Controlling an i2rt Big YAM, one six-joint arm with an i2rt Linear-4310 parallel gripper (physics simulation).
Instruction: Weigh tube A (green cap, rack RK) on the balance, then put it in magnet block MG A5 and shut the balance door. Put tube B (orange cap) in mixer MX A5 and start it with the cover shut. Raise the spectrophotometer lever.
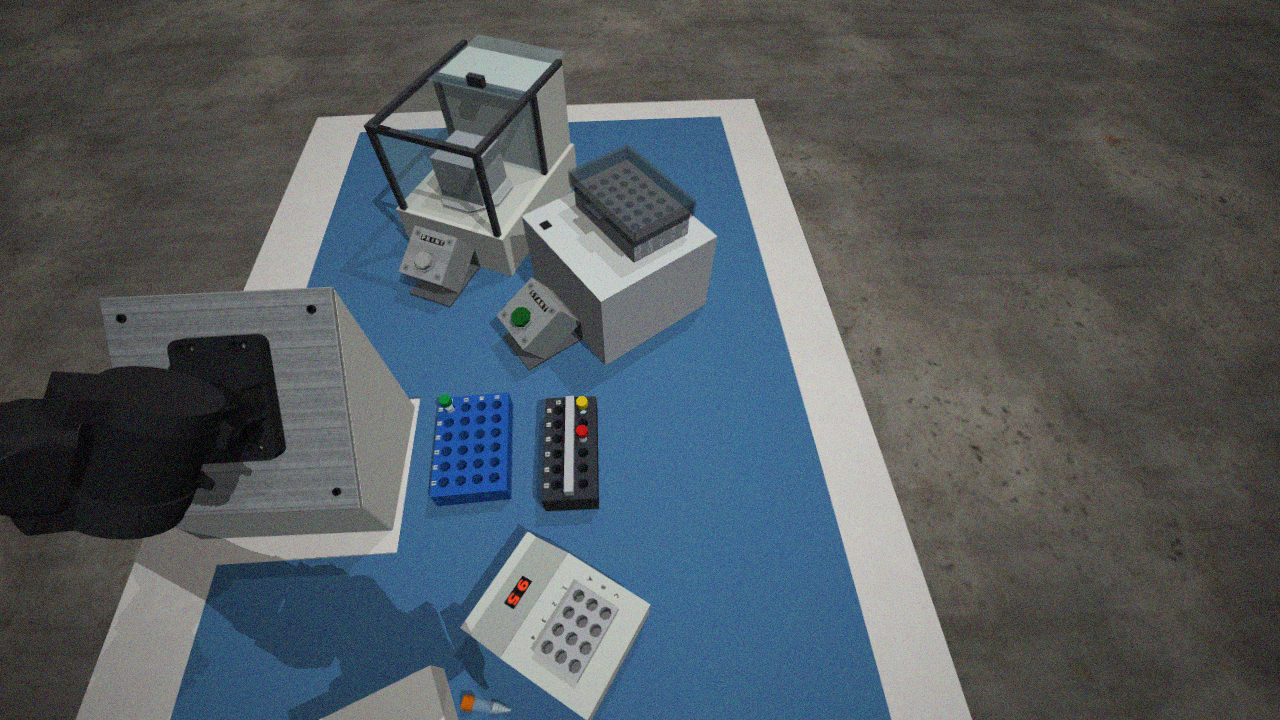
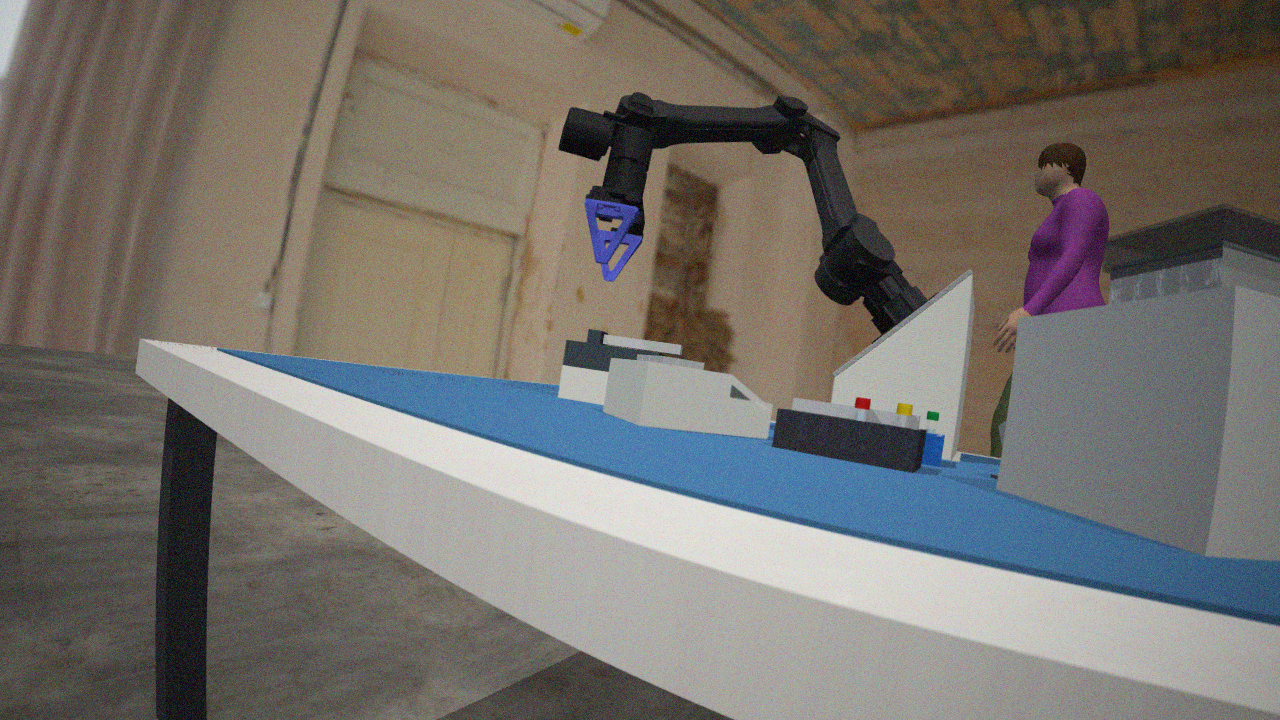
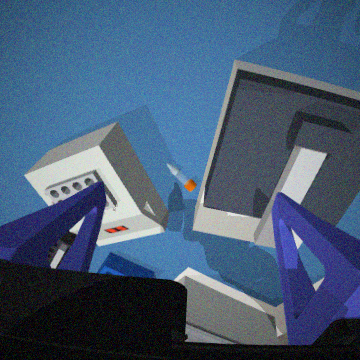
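Note:
Tube A (image 1: 444, 400) (image 2: 932, 415), green-capped, stands in a corner of blue rack RK (image 1: 471, 494) (image 2: 933, 449). Tube B (image 1: 483, 704) (image 3: 181, 176), orange-capped, lies on the blue mat between the heat block and the spectrophotometer (image 1: 393, 702) (image 2: 581, 383) (image 3: 216, 225). A pale lever bar (image 3: 306, 167) crosses its dark top. My gripper (image 2: 605, 268) (image 3: 188, 195) is open and empty, high above them. Magnet block MG (image 1: 568, 501) (image 2: 845, 440) holds yellow- and red-capped tubes. Mixer MX (image 1: 657, 300) (image 2: 1109, 420) has its clear cover over the tube plate. The balance (image 1: 510, 246) stands at the back; its door's state is unclear.
The heat block (image 1: 519, 640) (image 2: 680, 402) (image 3: 132, 200), with a red display, stands beside tube B. The PRINT box (image 1: 438, 259) and START box (image 1: 541, 326) stand before balance and mixer. The arm's wedge base (image 1: 295, 474) (image 2: 935, 358) rises at the left edge of the table.

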